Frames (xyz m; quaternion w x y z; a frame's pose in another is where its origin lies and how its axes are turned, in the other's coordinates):
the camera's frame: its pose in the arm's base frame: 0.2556 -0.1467 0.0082 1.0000 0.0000 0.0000 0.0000
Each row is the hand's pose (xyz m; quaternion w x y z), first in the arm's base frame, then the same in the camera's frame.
Working: the arm's base frame: its pose in the camera's frame: -0.2556 0.1467 -0.0082 1.0000 0.0000 0.0000 0.0000

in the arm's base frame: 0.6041 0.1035 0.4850 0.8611 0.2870 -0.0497 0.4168
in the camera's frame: 0.3485 0.2502 0.4768 0.8611 0.2870 -0.0497 0.4168
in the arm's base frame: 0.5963 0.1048 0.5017 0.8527 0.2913 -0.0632 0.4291
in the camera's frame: 0.3407 0.2515 0.4935 0.8527 0.2913 -0.0632 0.4291
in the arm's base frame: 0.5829 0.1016 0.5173 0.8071 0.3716 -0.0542 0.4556
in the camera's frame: 0.3273 0.2483 0.5091 0.8071 0.3716 -0.0542 0.4556
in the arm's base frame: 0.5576 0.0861 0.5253 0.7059 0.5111 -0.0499 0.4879
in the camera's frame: 0.3020 0.2328 0.5171 0.7059 0.5111 -0.0499 0.4879
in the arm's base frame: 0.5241 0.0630 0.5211 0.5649 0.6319 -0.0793 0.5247
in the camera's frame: 0.2685 0.2097 0.5129 0.5649 0.6319 -0.0793 0.5247
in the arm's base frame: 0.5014 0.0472 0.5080 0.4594 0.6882 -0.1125 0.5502
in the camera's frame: 0.2458 0.1939 0.4998 0.4594 0.6882 -0.1125 0.5502
